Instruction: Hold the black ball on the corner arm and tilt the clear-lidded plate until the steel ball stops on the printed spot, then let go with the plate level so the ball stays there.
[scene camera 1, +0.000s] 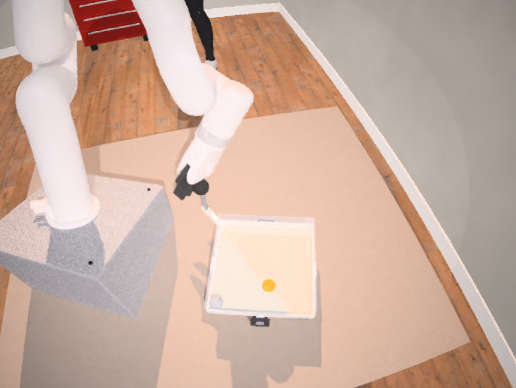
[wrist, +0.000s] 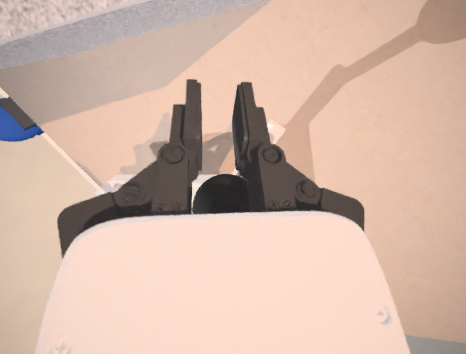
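Observation:
The square white plate (scene camera 1: 264, 219) with a clear lid lies level on the tan mat. The steel ball (scene camera 1: 216, 301) rests in the plate's near left corner, apart from the orange printed spot (scene camera 1: 269, 285). A short arm (scene camera 1: 206, 205) rises from the plate's far left corner to the black ball (scene camera 1: 201, 187) (wrist: 220, 193). My gripper (scene camera 1: 179, 191) (wrist: 217, 101) is over the black ball. Its fingers stand part open with a gap between them. The ball sits back near the palm between the finger bases, and the fingers do not clamp it.
The robot's grey pedestal (scene camera 1: 122, 239) stands left of the plate. A small black bracket (scene camera 1: 259, 321) shows under the plate's near edge. A red cabinet (scene camera 1: 106, 19) stands far back left, and the white baseboard (scene camera 1: 372, 127) of the grey wall runs along the right.

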